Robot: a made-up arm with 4 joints. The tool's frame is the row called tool.
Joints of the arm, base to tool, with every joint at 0 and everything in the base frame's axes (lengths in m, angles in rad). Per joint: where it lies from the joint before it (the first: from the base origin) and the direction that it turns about. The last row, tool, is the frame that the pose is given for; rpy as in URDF.
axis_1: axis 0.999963 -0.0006 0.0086 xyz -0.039 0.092 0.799
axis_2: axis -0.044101 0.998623 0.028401 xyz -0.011 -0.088 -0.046
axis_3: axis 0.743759 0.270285 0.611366 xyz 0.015 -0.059 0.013
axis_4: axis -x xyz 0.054 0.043 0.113
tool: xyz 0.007 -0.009 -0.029 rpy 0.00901 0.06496 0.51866
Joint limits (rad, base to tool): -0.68..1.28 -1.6..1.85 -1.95..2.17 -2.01..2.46
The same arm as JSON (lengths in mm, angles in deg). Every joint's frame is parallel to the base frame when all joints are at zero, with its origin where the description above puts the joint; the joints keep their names.
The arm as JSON. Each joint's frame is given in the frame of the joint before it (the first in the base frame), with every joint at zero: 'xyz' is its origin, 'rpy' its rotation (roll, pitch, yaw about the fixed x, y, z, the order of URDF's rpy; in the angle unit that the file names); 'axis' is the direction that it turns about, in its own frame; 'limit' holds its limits. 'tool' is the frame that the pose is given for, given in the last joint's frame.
{"units": {"length": "mm", "angle": "deg"}, "joints": [
  {"name": "axis_1", "type": "revolute", "origin": {"xyz": [-39.0, 92.0, 799.0], "rpy": [0.0, 0.0, 0.0]}, "axis": [0.999963, -0.0006, 0.0086], "limit": {"lower": -38.96, "upper": 73.34}},
  {"name": "axis_2", "type": "revolute", "origin": {"xyz": [-11.0, -88.0, -46.0], "rpy": [0.0, 0.0, 0.0]}, "axis": [-0.044101, 0.998623, 0.028401], "limit": {"lower": -91.67, "upper": 106.0}},
  {"name": "axis_3", "type": "revolute", "origin": {"xyz": [15.0, -59.0, 13.0], "rpy": [0.0, 0.0, 0.0]}, "axis": [0.743759, 0.270285, 0.611366], "limit": {"lower": -111.73, "upper": 124.33}},
  {"name": "axis_4", "type": "revolute", "origin": {"xyz": [54.0, 43.0, 113.0], "rpy": [0.0, 0.0, 0.0]}, "axis": "-x", "limit": {"lower": -115.16, "upper": 140.95}}
], "tool": {"origin": {"xyz": [7.0, -9.0, -29.0], "rpy": [0.52, 3.72, 29.72]}}}

